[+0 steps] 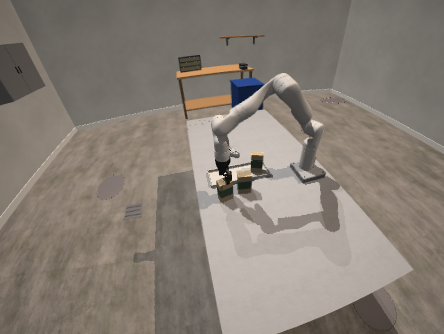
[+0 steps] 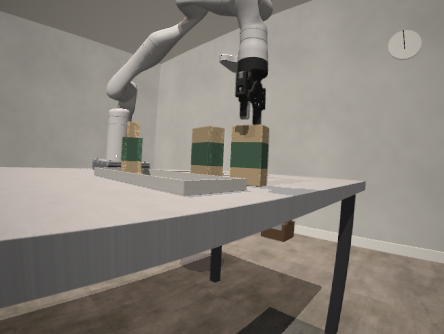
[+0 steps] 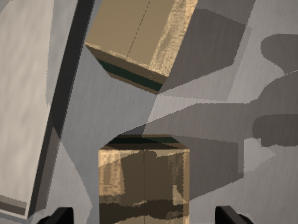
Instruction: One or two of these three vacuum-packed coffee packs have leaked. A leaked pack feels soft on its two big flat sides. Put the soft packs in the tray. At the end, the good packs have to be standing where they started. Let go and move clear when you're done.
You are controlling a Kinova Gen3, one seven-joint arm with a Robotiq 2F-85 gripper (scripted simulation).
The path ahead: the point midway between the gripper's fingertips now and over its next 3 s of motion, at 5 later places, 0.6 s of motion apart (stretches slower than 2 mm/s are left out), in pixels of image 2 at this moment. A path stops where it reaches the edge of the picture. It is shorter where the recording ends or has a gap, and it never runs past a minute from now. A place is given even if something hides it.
The gripper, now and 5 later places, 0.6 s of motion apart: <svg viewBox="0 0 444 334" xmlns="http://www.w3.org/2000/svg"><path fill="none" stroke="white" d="M250 122L251 129L250 137L250 140L249 130L251 119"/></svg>
